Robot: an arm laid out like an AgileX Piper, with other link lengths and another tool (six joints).
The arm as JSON. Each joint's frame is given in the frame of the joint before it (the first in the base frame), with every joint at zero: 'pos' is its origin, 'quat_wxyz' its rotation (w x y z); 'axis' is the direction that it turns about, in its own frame. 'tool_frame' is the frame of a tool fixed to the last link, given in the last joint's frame.
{
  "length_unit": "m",
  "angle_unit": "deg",
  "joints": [
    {
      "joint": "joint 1",
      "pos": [
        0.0,
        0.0,
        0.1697
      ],
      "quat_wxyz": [
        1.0,
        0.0,
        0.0,
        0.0
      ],
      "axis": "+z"
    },
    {
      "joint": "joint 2",
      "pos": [
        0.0,
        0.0,
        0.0
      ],
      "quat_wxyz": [
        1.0,
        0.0,
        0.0,
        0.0
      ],
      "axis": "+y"
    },
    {
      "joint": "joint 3",
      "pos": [
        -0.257,
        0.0,
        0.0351
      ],
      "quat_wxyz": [
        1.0,
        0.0,
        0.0,
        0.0
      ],
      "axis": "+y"
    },
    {
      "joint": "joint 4",
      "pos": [
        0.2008,
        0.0,
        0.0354
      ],
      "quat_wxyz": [
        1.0,
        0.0,
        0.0,
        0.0
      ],
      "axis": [
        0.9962,
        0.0,
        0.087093
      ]
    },
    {
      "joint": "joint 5",
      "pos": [
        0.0,
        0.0,
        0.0
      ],
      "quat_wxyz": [
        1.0,
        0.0,
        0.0,
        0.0
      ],
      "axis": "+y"
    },
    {
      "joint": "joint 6",
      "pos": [
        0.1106,
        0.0,
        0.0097
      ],
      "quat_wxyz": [
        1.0,
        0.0,
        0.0,
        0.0
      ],
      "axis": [
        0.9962,
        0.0,
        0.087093
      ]
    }
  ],
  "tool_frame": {
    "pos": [
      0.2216,
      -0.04,
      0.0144
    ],
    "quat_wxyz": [
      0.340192,
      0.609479,
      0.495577,
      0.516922
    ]
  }
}
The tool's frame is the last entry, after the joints.
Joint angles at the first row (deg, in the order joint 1, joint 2, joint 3, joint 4, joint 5, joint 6):
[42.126 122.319 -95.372 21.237 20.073 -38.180]
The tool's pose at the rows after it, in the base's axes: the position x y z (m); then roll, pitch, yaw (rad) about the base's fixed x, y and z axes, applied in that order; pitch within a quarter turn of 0, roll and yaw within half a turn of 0:
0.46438, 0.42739, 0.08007, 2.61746, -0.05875, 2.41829
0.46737, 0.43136, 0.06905, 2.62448, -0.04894, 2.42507
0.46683, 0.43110, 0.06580, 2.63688, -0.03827, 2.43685
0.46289, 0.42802, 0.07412, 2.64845, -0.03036, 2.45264
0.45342, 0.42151, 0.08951, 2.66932, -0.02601, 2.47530
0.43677, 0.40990, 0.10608, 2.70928, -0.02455, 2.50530
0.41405, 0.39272, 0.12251, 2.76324, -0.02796, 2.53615
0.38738, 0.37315, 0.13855, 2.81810, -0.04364, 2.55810
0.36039, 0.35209, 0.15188, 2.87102, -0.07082, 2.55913
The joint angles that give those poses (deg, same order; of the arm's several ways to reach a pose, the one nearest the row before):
[42.695 125.761 -97.334 21.277 18.572 -38.634]
[42.890 127.942 -98.755 20.967 18.165 -38.978]
[42.831 128.400 -99.531 20.195 19.207 -39.154]
[42.579 126.920 -99.885 19.256 21.793 -39.168]
[42.183 123.921 -100.134 18.211 26.422 -39.126]
[41.708 119.944 -100.369 17.017 33.173 -39.058]
[41.186 115.323 -100.527 15.893 41.313 -38.897]
[40.717 110.547 -100.644 15.290 49.665 -38.297]
[40.293 106.134 -100.718 14.899 57.401 -36.587]

